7 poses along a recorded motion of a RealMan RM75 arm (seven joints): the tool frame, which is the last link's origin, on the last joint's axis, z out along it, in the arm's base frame.
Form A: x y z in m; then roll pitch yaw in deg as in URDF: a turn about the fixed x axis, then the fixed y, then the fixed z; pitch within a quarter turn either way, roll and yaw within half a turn.
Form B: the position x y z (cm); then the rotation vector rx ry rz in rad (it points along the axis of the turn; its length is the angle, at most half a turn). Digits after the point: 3 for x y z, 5 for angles.
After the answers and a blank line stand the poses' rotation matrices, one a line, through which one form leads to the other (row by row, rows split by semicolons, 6 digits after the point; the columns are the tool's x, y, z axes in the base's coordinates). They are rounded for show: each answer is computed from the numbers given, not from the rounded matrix.
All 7 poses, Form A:
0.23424, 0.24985, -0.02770, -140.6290, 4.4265, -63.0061
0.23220, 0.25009, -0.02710, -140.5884, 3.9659, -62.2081
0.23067, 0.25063, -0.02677, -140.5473, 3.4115, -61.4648
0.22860, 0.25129, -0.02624, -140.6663, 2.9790, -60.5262
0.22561, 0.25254, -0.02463, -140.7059, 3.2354, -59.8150
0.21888, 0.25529, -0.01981, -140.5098, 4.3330, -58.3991
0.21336, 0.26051, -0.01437, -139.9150, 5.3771, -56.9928
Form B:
23.424, 24.985, -2.770, -2.10505, 1.33051, -0.38346
23.220, 25.009, -2.710, -2.11680, 1.31321, -0.38703
23.067, 25.063, -2.677, -2.12863, 1.29648, -0.39288
22.860, 25.129, -2.624, -2.14342, 1.27751, -0.39339
22.561, 25.254, -2.463, -2.14868, 1.26492, -0.38277
21.888, 25.529, -1.981, -2.14993, 1.24014, -0.35262
21.336, 26.051, -1.437, -2.14548, 1.21276, -0.32720

0.452542 -0.711056 0.538150; -0.888397 -0.307262 0.341088; -0.077180 -0.632447 -0.770749
0.465145 -0.703956 0.536736; -0.882529 -0.321391 0.343295; -0.069163 -0.633367 -0.770755
0.476852 -0.696415 0.536301; -0.876967 -0.335635 0.343916; -0.059507 -0.634315 -0.770781
0.491361 -0.689573 0.532027; -0.869404 -0.351888 0.346858; -0.051970 -0.632979 -0.772422
0.501992 -0.686940 0.525469; -0.863029 -0.358219 0.356175; -0.056438 -0.632292 -0.772672
0.522502 -0.682477 0.511095; -0.849284 -0.363465 0.382896; -0.075553 -0.634129 -0.769528
0.542347 -0.674477 0.500939; -0.834912 -0.366175 0.410899; -0.093710 -0.641090 -0.761723

